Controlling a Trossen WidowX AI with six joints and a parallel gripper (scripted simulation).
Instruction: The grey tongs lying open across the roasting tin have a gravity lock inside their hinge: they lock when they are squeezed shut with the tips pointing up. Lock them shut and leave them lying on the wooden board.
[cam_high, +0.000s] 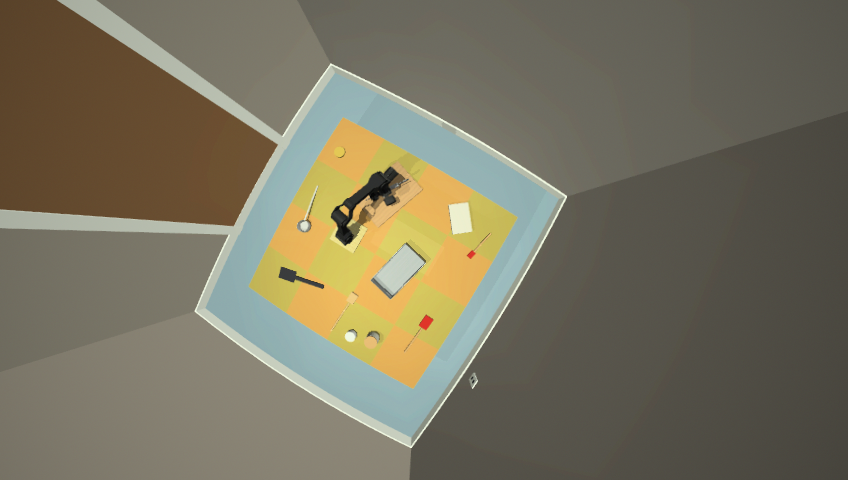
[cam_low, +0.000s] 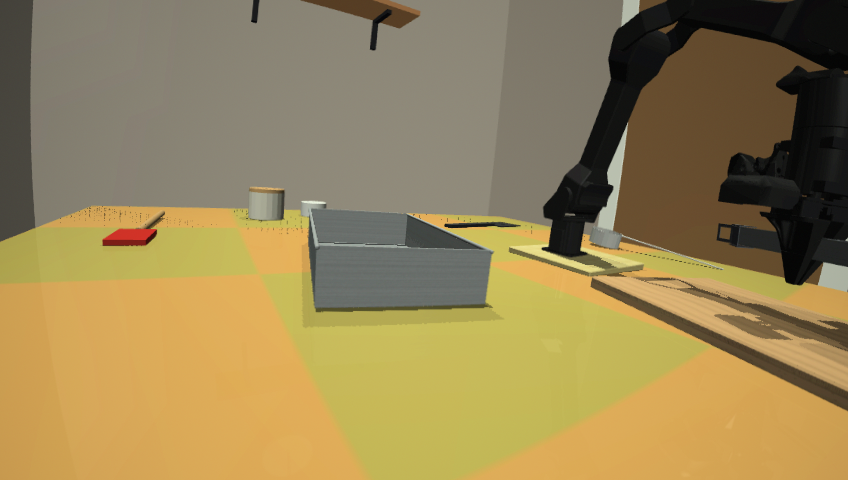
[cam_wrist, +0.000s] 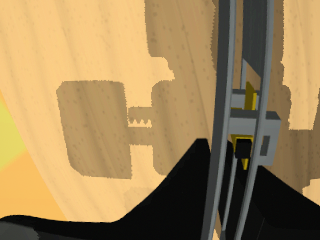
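My gripper tip is 20 mm past the yellow lock piece, 20 mm to the left of it and 40 mm below it. Also, from my gripper tip: white block (460 mm ahead, 50 mm to the left, 40 mm below); then wooden board (50 mm below); then thin tong arm (20 mm ahead, 20 mm to the left, 40 mm above).
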